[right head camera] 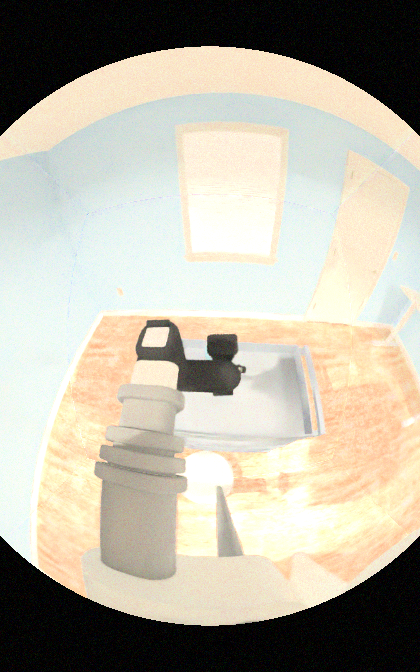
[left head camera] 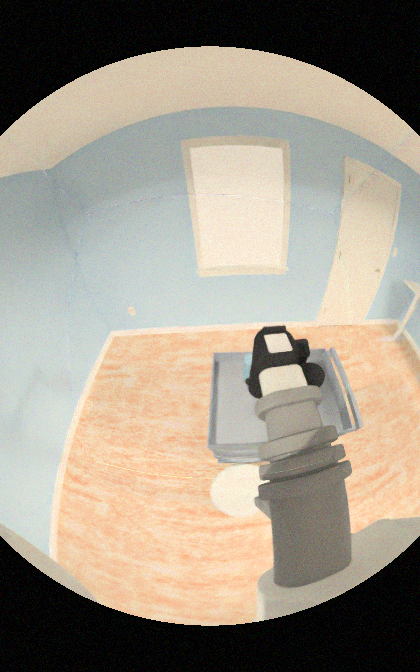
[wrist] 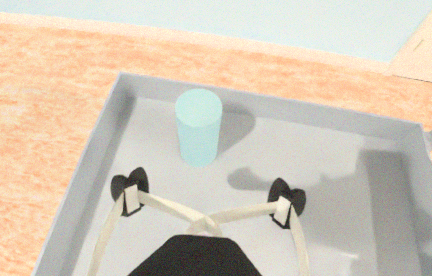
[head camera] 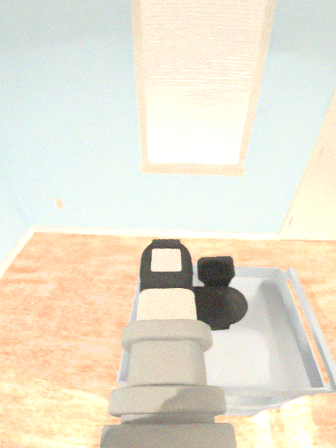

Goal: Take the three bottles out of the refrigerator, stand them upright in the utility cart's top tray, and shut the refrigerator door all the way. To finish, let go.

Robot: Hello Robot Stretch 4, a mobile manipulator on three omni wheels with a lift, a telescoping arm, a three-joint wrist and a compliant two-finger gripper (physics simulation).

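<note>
One light blue bottle [wrist: 199, 130] [left head camera: 247, 367] stands upright in the utility cart's top tray [wrist: 310, 147] [head camera: 270, 345] [left head camera: 232, 410] [right head camera: 270, 405], near the far left corner. In the head camera view it is hidden behind the arm. My gripper [wrist: 208, 188] is open, its two fingertips wide apart with no object between them. It hangs above the tray, pointing down at a slant, and in the wrist view the bottle is beyond the fingertips. The fingers are hidden in the head camera views. The other two bottles and the refrigerator do not show.
The cart's side handle bar [right head camera: 316, 390] runs along the tray's right side. A white round object [left head camera: 234, 490] [right head camera: 207, 475] is low in front of the cart. A blue wall with a window [head camera: 197, 100] and a door [left head camera: 362, 245] is behind. A white piece of furniture [left head camera: 407, 310] is at the right.
</note>
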